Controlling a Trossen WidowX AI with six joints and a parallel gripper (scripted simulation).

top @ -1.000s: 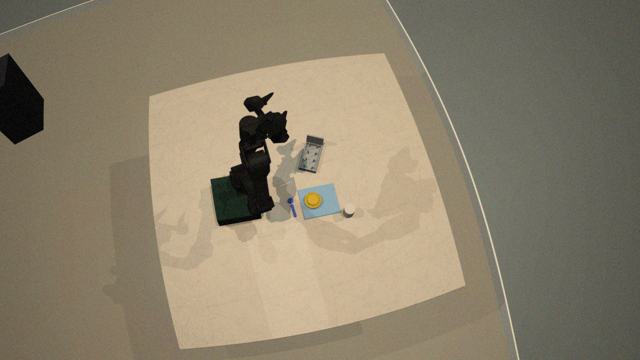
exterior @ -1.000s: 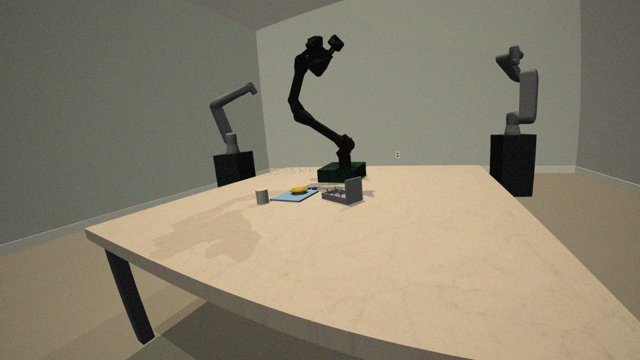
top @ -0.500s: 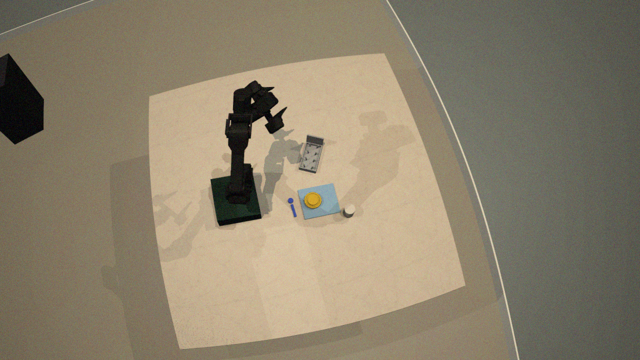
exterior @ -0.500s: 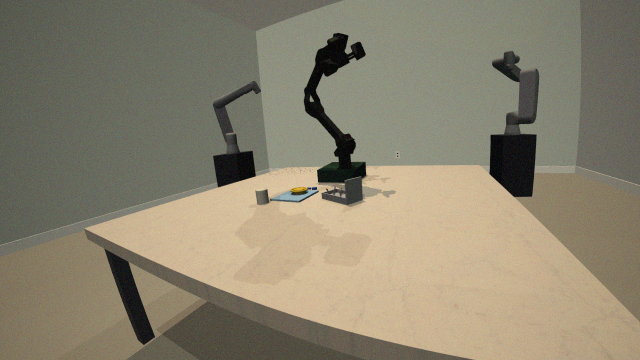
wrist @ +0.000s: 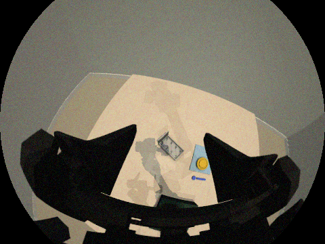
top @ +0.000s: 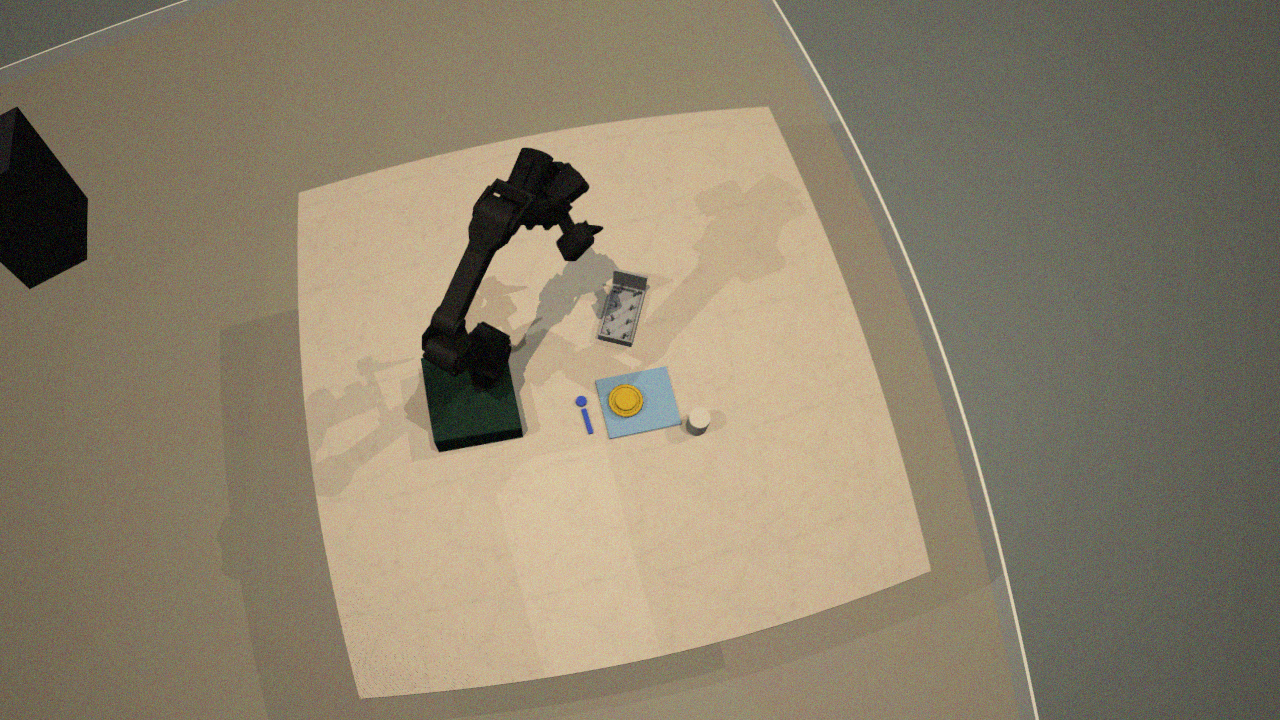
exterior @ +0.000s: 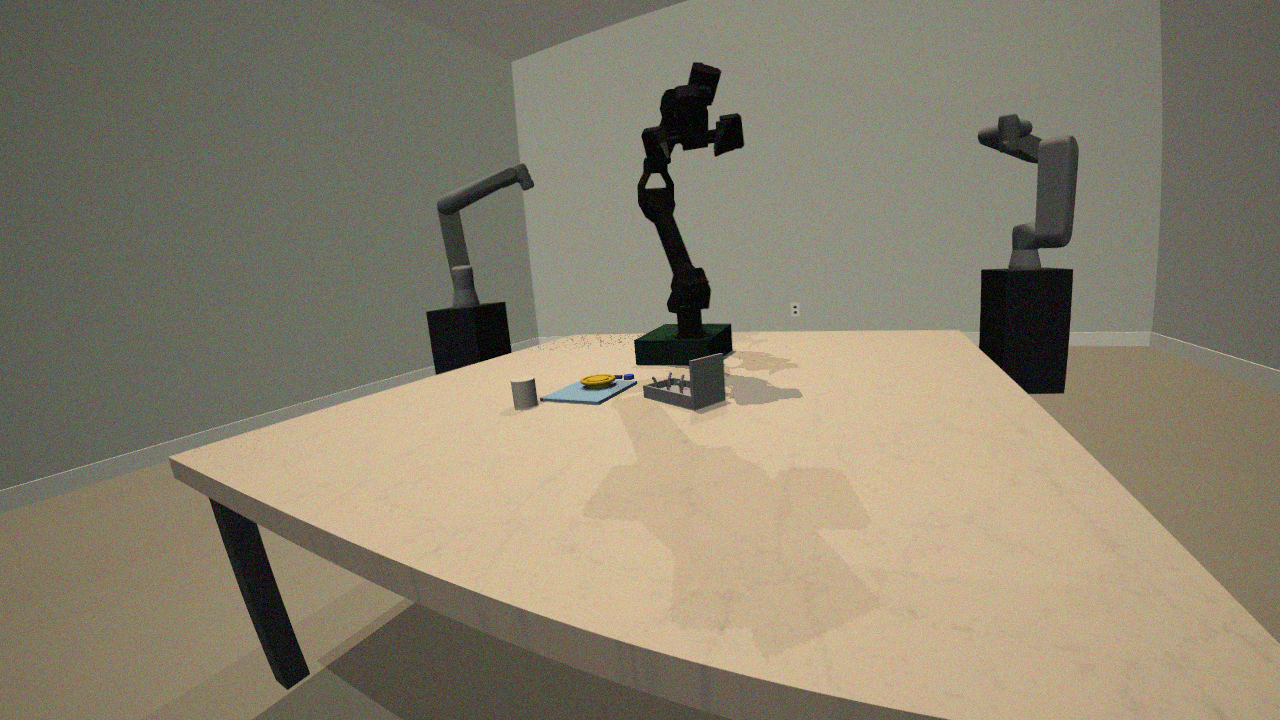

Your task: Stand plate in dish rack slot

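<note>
My gripper tip is 400 mm above the yellow plate and 220 mm to the left of it. From my gripper tip the other things lie so: grey dish rack: 390 mm below, 70 mm ahead, 30 mm to the right; then light blue mat: 410 mm below, 230 mm to the right, 30 mm ahead; then blue spoon: 410 mm below, 200 mm to the right, 80 mm behind.
</note>
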